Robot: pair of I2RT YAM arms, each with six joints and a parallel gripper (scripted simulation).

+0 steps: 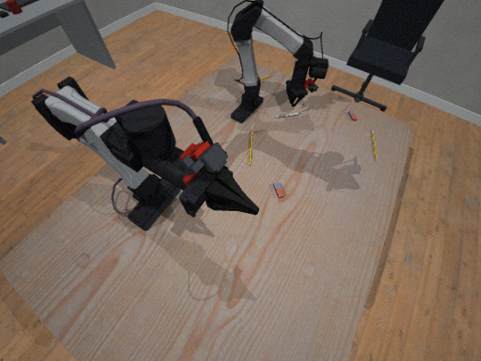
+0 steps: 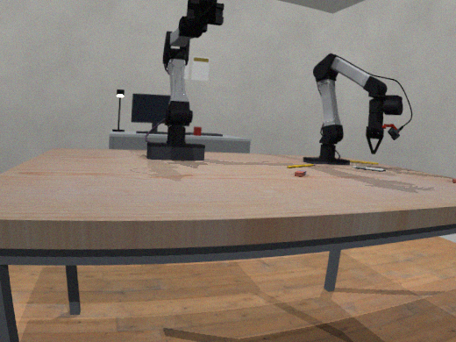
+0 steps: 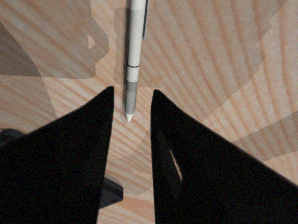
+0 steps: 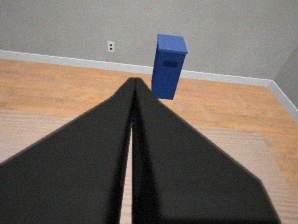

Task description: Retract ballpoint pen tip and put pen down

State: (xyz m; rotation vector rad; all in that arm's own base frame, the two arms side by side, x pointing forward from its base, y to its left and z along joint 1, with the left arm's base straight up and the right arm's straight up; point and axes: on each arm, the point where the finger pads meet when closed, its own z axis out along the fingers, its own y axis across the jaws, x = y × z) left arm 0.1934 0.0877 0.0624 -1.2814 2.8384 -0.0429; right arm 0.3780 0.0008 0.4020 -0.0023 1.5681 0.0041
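Now: left hand 7 cm above the ballpoint pen.
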